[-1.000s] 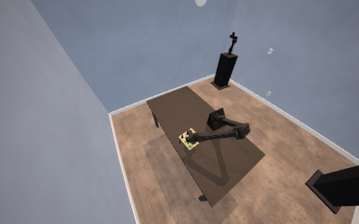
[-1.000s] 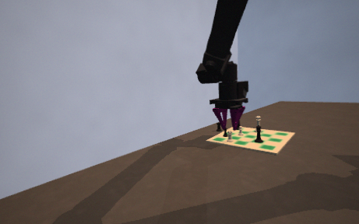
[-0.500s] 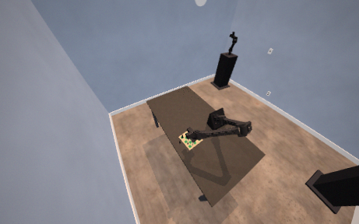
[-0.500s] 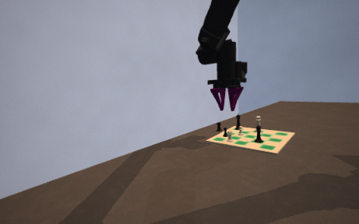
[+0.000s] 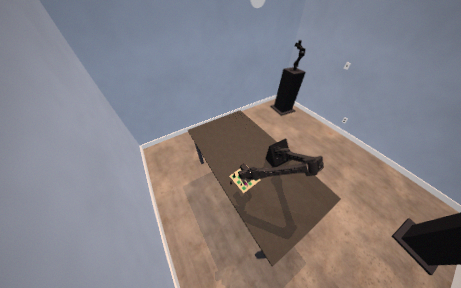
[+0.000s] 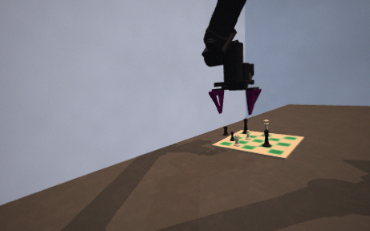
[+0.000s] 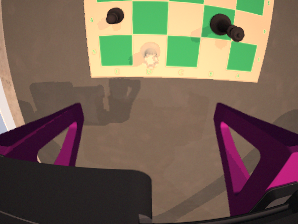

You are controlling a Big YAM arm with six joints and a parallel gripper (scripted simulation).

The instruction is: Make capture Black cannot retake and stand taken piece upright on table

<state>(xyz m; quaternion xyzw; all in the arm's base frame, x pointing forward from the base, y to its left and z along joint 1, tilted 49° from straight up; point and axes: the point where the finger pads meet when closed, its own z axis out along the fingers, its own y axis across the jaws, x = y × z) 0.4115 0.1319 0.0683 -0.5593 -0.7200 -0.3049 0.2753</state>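
The white pawn is 100 mm below my hand, 90 mm to the right of it and 10 mm ahead of it. The rest, counted from my hand: tall white piece: 160 mm to the right, 80 mm below, 10 mm behind; chessboard: 110 mm below, 90 mm to the right, 20 mm behind; tall black piece: 150 mm to the right, 80 mm below, 70 mm ahead.
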